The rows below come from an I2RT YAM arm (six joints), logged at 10 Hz.
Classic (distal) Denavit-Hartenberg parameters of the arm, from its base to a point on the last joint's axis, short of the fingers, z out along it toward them. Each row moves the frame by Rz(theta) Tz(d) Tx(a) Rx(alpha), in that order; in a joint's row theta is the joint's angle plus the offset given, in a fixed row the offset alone. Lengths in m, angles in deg.
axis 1: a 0.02, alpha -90, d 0.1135, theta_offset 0
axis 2: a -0.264, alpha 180, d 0, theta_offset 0
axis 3: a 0.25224, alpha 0, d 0, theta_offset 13.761
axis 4: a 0.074, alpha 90, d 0, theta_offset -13.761
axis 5: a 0, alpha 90, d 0, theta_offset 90
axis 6: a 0, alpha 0, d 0.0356, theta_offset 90
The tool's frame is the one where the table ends.
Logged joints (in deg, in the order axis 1, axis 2, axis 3, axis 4, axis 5, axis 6), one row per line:
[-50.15, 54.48, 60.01, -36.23, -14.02, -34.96]
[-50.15, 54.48, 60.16, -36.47, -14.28, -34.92]
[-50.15, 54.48, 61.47, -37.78, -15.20, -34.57]
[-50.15, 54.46, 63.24, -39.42, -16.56, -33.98]
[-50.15, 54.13, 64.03, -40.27, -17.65, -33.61]
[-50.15, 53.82, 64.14, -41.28, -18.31, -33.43]
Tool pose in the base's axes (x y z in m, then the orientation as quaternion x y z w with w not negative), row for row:
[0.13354, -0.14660, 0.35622, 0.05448, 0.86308, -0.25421, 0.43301]
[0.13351, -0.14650, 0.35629, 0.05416, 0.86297, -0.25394, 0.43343]
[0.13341, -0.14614, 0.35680, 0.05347, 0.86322, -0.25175, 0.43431]
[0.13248, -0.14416, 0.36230, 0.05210, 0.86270, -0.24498, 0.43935]
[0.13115, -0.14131, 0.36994, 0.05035, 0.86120, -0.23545, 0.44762]
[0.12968, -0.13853, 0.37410, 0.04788, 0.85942, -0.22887, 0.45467]
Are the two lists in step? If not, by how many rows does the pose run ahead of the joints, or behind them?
The pose runs 1 row behind the joints: the pose in row i belongs to the joints in row i - 1.
